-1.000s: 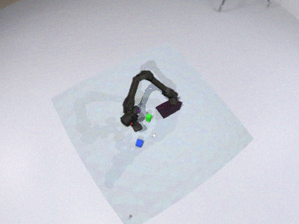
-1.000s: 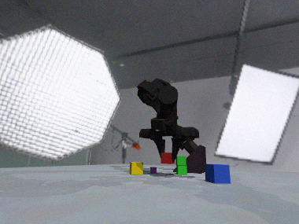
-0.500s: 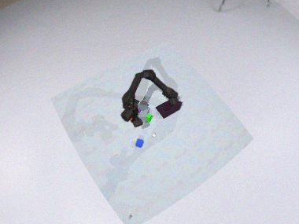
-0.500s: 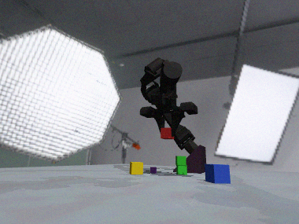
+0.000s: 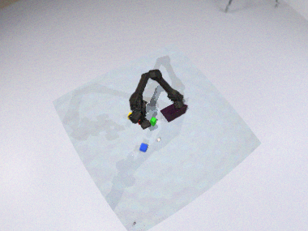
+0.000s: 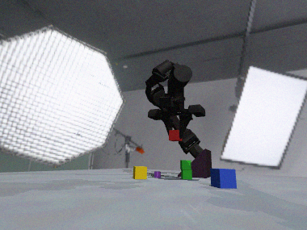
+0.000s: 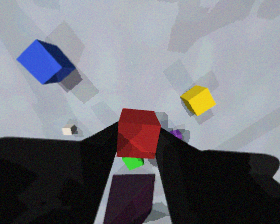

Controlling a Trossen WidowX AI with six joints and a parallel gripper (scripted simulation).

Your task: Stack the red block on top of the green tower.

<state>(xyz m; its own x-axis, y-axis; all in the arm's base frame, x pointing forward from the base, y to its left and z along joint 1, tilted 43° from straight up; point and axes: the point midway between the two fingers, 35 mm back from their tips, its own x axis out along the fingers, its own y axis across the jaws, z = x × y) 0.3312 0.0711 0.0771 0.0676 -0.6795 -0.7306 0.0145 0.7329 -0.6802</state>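
My gripper tip is 120 mm above the small purple block, 100 mm to the left of it and 80 mm past it. From my gripper tip the other things lie so: red block (10 mm above); then blue block (150 mm to the left, 110 mm below, 50 mm ahead); then yellow block (120 mm to the right, 110 mm below, 10 mm ahead).
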